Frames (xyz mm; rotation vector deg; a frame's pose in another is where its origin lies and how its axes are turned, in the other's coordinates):
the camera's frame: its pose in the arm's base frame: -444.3 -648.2 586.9 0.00 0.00 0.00
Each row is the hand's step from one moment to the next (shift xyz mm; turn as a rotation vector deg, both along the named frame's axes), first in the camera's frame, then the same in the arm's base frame.
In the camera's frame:
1: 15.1 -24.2 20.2 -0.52 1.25 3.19
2: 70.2 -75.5 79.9 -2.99 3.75 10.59
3: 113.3 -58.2 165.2 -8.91 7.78 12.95
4: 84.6 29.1 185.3 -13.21 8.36 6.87
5: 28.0 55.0 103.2 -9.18 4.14 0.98
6: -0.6 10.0 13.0 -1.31 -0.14 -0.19
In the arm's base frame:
1: 15.1 -24.2 20.2 -0.52 1.25 3.19
2: 70.2 -75.5 79.9 -2.99 3.75 10.59
3: 113.3 -58.2 165.2 -8.91 7.78 12.95
4: 84.6 29.1 185.3 -13.21 8.36 6.87
5: 28.0 55.0 103.2 -9.18 4.14 0.98
6: -0.6 10.0 13.0 -1.31 -0.14 -0.19

